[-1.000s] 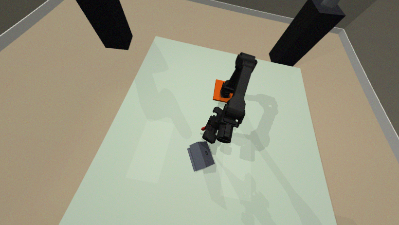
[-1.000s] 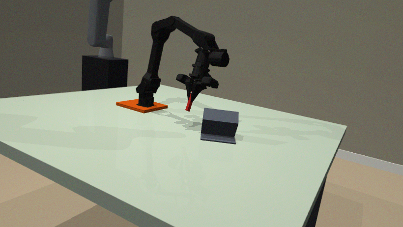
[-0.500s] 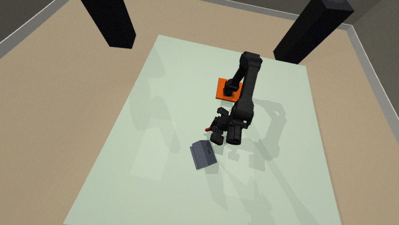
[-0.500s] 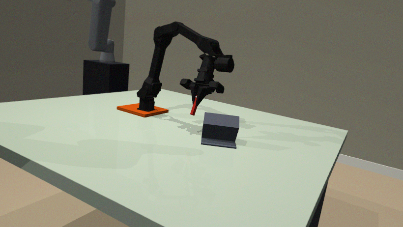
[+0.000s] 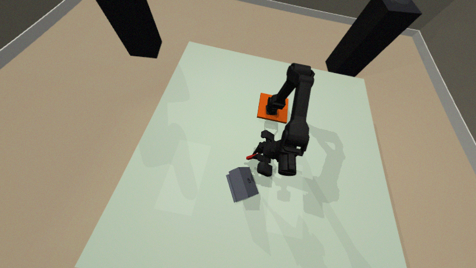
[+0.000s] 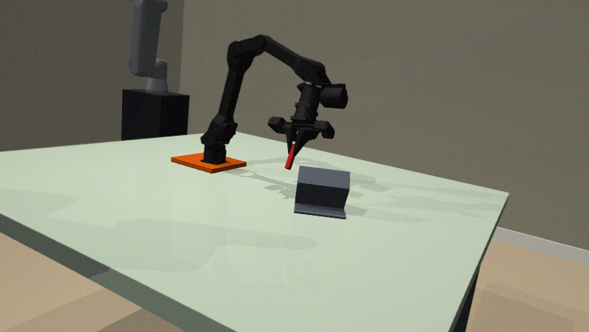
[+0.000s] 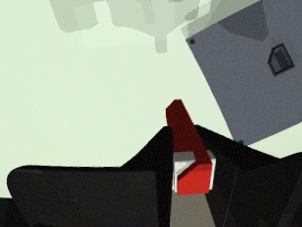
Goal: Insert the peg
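My gripper tip is 110 mm short of the grey sloped panel, 30 mm to the left of it and 70 mm above it. From my gripper tip the other things lie so: red peg 10 mm to the left, 10 mm above.
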